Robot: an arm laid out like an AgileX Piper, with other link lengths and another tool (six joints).
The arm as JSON. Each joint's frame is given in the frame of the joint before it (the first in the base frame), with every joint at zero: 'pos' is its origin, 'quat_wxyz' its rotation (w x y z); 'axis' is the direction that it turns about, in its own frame. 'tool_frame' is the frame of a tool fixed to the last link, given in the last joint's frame.
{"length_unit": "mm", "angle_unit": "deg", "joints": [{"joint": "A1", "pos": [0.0, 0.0, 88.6], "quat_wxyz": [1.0, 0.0, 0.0, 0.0], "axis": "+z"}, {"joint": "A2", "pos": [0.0, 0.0, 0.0], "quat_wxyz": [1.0, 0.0, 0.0, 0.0], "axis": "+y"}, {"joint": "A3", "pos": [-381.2, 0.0, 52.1], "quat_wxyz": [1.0, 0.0, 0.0, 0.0], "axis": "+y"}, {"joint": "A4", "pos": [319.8, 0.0, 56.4], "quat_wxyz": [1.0, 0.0, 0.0, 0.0], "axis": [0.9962, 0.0, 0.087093]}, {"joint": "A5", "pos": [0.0, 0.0, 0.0], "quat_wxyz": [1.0, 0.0, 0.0, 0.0], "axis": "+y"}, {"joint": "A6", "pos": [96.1, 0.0, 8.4], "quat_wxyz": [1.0, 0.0, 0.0, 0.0], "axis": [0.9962, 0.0, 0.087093]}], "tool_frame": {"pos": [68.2, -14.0, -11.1], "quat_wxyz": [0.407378, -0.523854, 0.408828, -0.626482]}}
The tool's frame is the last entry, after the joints.
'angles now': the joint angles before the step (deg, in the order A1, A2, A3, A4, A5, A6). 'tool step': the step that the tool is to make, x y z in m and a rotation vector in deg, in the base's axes. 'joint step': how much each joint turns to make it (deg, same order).
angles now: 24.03 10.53 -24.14 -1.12 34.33 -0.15
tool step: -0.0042 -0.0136 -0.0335 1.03 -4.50 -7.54
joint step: -7.54 -6.78 7.18 -0.45 -4.97 -0.13
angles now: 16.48 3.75 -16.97 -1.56 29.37 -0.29
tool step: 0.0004 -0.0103 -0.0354 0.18 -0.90 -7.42
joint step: -7.46 -4.20 6.13 -0.09 -2.85 0.08
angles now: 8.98 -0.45 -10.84 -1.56 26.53 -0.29
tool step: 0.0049 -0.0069 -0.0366 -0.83 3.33 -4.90
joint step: -4.85 -0.30 5.05 -0.41 -1.35 -0.04
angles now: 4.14 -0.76 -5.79 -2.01 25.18 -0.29
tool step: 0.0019 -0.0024 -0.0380 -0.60 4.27 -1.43
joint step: -1.41 -0.01 4.85 -0.31 -0.55 -0.04
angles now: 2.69 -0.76 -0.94 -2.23 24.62 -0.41
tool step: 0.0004 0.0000 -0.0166 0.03 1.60 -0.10
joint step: -0.11 0.00 2.23 0.05 -0.63 0.06
